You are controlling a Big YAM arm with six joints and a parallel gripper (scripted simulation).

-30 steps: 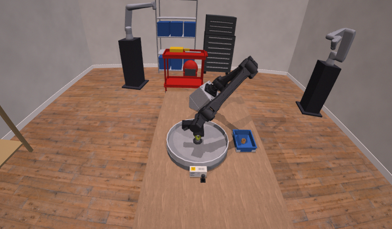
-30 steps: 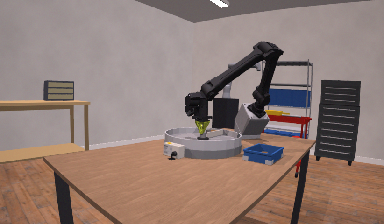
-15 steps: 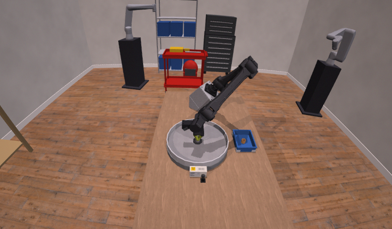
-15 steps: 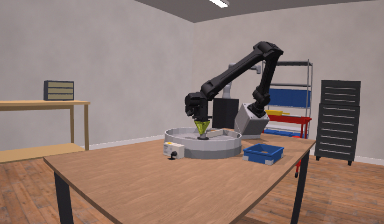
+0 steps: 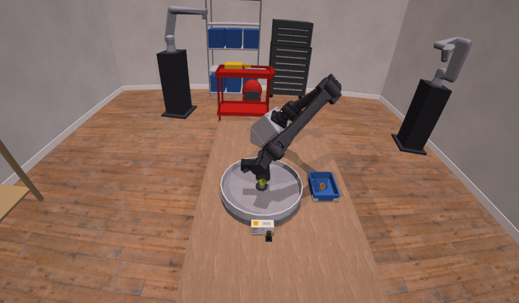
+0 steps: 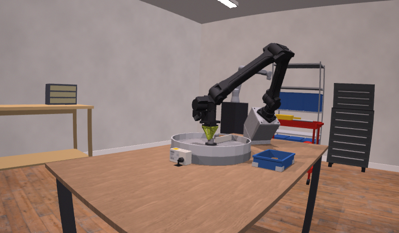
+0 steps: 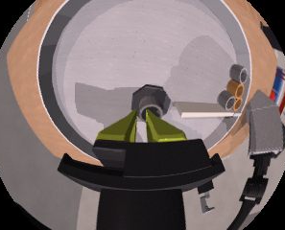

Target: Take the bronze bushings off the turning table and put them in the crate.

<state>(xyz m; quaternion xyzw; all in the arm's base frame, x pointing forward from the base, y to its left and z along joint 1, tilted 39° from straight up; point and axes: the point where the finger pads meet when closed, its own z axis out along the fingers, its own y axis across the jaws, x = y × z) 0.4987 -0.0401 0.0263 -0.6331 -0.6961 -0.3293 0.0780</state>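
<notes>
Right now my hand is 1 cm past the turning table and 4 cm above it. Round my hand: crate: 12 cm behind, 33 cm to the left, 7 cm below.
</notes>
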